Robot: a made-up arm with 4 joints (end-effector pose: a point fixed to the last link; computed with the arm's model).
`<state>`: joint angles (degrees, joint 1 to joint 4).
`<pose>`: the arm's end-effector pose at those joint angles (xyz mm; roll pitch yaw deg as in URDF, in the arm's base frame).
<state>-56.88 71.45 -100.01 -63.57</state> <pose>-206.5 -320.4 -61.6 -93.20 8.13 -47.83</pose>
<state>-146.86 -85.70 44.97 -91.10</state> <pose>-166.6 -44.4 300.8 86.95 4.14 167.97</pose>
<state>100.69 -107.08 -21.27 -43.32</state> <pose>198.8 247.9 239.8 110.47 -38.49 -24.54</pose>
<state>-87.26 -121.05 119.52 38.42</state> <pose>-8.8 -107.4 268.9 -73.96 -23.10 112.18</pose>
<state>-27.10 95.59 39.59 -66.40</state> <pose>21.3 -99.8 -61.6 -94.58 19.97 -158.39</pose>
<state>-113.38 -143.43 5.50 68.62</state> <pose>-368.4 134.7 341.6 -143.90 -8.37 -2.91</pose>
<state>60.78 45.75 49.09 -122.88</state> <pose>206.9 260.7 -124.8 -62.77 3.10 -85.80</pose>
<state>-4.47 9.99 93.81 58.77</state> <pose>302.5 -91.5 -115.5 95.68 -48.62 -9.40</pose>
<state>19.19 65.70 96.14 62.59</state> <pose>84.1 -34.4 -180.5 92.53 3.23 13.73</pose>
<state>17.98 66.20 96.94 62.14</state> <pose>82.0 -34.1 -178.0 92.80 4.21 11.83</pose>
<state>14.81 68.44 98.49 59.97</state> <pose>71.7 -36.1 -168.3 93.15 8.67 7.38</pose>
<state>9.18 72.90 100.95 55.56</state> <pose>53.4 -38.6 -148.9 93.36 17.61 -0.28</pose>
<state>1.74 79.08 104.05 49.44</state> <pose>34.2 -38.6 -121.6 93.04 29.92 -10.55</pose>
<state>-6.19 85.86 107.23 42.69</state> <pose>21.1 -36.7 -92.3 91.68 43.34 -22.22</pose>
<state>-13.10 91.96 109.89 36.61</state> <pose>15.3 -35.8 -67.9 88.83 55.23 -33.94</pose>
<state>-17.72 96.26 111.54 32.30</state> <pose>13.5 -36.7 -52.3 84.86 63.43 -43.74</pose>
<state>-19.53 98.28 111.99 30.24</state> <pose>12.4 -37.7 -45.4 81.99 67.25 -48.71</pose>
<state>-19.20 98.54 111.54 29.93</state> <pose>11.0 -38.1 -44.2 81.70 67.81 -48.22</pose>
